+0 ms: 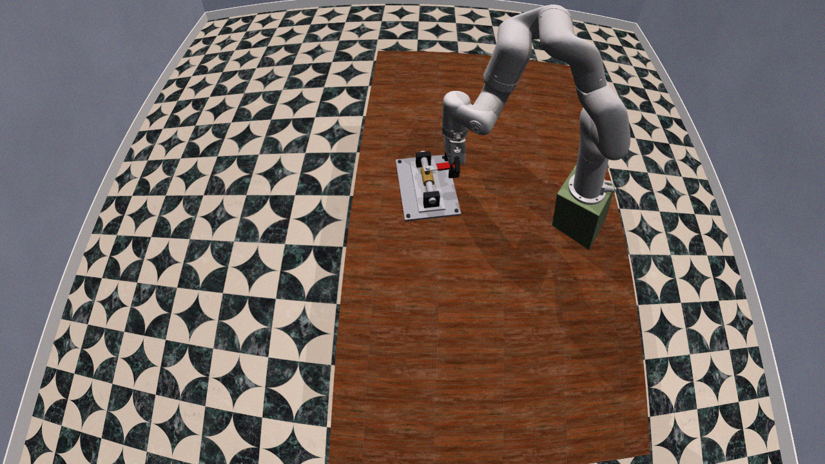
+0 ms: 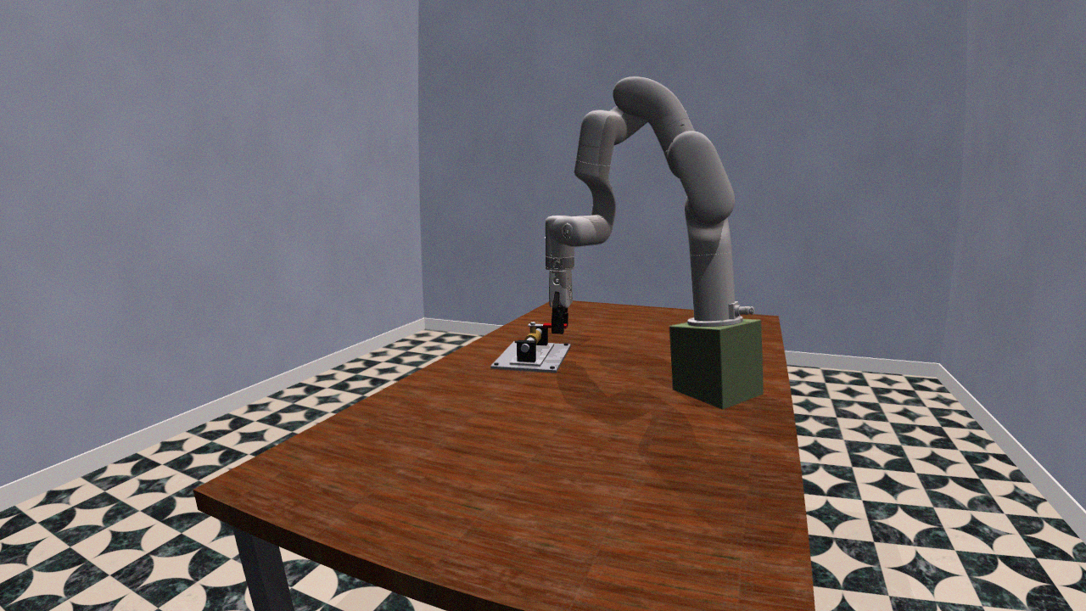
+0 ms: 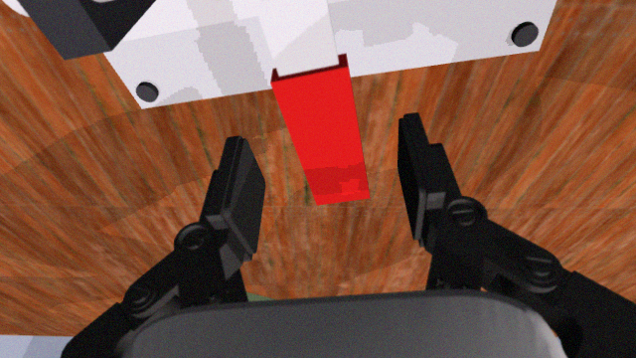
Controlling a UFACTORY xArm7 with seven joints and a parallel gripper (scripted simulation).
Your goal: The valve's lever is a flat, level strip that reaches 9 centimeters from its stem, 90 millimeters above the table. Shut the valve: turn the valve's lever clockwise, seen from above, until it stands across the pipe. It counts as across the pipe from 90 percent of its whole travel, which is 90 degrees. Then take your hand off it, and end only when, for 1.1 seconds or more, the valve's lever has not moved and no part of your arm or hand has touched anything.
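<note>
Right now my hand is 40 mm short of the red lever and 10 mm to the right of it.
</note>
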